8 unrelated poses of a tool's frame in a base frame.
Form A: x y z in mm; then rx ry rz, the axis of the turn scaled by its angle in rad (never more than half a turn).
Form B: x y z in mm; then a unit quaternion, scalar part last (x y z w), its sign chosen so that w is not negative. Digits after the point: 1 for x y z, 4 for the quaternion.
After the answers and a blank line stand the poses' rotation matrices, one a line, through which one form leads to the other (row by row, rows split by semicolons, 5 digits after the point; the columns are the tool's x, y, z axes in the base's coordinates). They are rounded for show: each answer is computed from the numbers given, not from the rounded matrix.
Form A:
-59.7, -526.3, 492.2, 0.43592, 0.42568, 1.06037
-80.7, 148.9, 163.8, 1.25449, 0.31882, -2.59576
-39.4, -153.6, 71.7, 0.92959, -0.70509, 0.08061
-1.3, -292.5, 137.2, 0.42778, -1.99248, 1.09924
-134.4, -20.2, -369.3, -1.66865, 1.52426, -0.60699
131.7, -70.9, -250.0, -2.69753, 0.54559, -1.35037
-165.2, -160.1, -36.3, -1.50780, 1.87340, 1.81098
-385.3, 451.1, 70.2, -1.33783, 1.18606, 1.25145
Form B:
-59.7, -526.3, 492.2, 0.2046, 0.1998, 0.4978, 0.8188
-80.7, 148.9, 163.8, 0.4294, 0.1091, -0.8884, 0.1202
-39.4, -153.6, 71.7, 0.4388, -0.3328, 0.0380, 0.8338
-1.3, -292.5, 137.2, 0.1692, -0.7881, 0.4348, 0.4014
-134.4, -20.2, -369.3, -0.6566, 0.5998, -0.2388, 0.3901
131.7, -70.9, -250.0, -0.8793, 0.1778, -0.4402, 0.0380
-165.2, -160.1, -36.3, -0.4998, 0.6210, 0.6003, 0.0655
-385.3, 451.1, 70.2, -0.5439, 0.4822, 0.5087, 0.4614

0.42462 -0.73335 0.53094; 0.89691 0.42073 -0.13618; -0.12352 0.53403 0.83640
-0.60240 0.30731 -0.73667; -0.11990 -0.94728 -0.29712; -0.78914 -0.09066 0.60749
0.77560 -0.35548 -0.52161; -0.22858 0.61209 -0.75703; 0.58838 0.70638 0.39348
-0.62045 -0.61581 -0.48561; 0.08236 0.56461 -0.82124; 0.77991 -0.54953 -0.29959
0.16651 -0.60122 0.78154; -0.97389 0.02375 0.22576; -0.15430 -0.79873 -0.58157
0.54924 -0.27931 0.78761; -0.34620 -0.93386 -0.08975; 0.76058 -0.22338 -0.60961
-0.49185 -0.69936 -0.51863; -0.54202 -0.22022 0.81100; -0.68139 0.68000 -0.27075
0.01742 -0.99396 -0.10839; -0.05494 -0.10919 0.99250; -0.99834 -0.01133 -0.05651

